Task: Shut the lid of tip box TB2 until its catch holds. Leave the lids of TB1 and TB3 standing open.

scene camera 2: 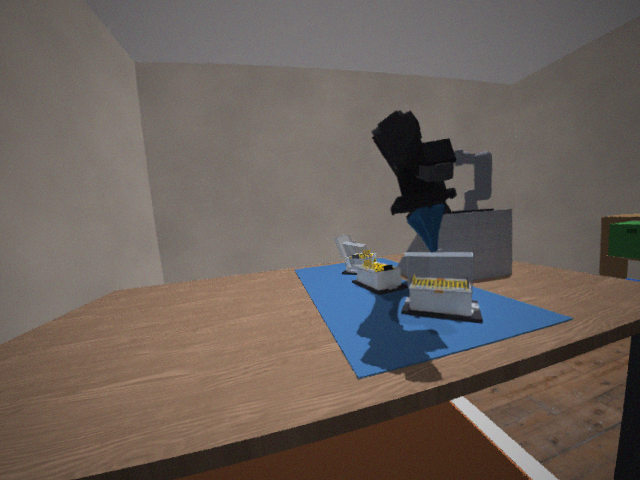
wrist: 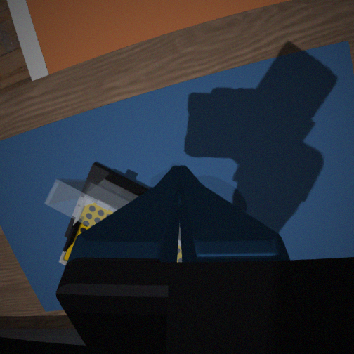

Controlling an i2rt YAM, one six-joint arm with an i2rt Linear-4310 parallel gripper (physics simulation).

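Places are measured from the arm's base along level axes (x left, y ahead, z down), in centimetres.
Where they show: gripper, fingertip midpoint: (scene camera 2: pixel 434 251); arm's base, link origin: (scene camera 2: pixel 452 239).
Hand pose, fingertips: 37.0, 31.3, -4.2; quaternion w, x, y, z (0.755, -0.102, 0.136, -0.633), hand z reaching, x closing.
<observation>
Things, the pixels of their top centre, and the offset from my fingertips, as dx, dy, dz. "*": a spot on its surface instead. Level surfaces: height alone.
- nearest tip box's raised clear lid, surface spot: (scene camera 2: pixel 439 265) * -3.5, -3.3, +3.5
- white box, top centre: (scene camera 2: pixel 439 279) -11.3, -8.6, +9.1
- middle tip box, top centre: (scene camera 2: pixel 380 264) -33.1, -2.6, +9.1
- far tip box, surface spot: (scene camera 2: pixel 351 264) * -36.2, +6.0, +8.7
- blue mat, surface height: dz +15.7
- wooden table, surface height: dz +16.0
My gripper (scene camera 2: pixel 433 250) (wrist: pixel 179 176) is shut with nothing between its blue fingers and points down. In the scene view its tips are at the top edge of the nearest tip box's raised clear lid (scene camera 2: pixel 439 265); contact cannot be told. That white box (scene camera 2: pixel 440 302) holds yellow tips. A middle tip box (scene camera 2: pixel 378 279) and a far tip box (scene camera 2: pixel 351 264) stand behind it to the left; a clear lid (scene camera 2: pixel 342 245) leans open at the far one. In the wrist view a tip box (wrist: pixel 93 215) with a clear lid (wrist: pixel 64 196) is largely hidden by the fingers. No box labels are readable.
The boxes stand on a blue mat (scene camera 2: pixel 336 310) (wrist: pixel 125 130) on the wooden table (scene camera 2: pixel 206 335). A grey block (scene camera 2: pixel 485 242) stands behind the nearest box. The arm's shadow falls on the mat. A green box (scene camera 2: pixel 625 240) is at the far right, beyond the table.
</observation>
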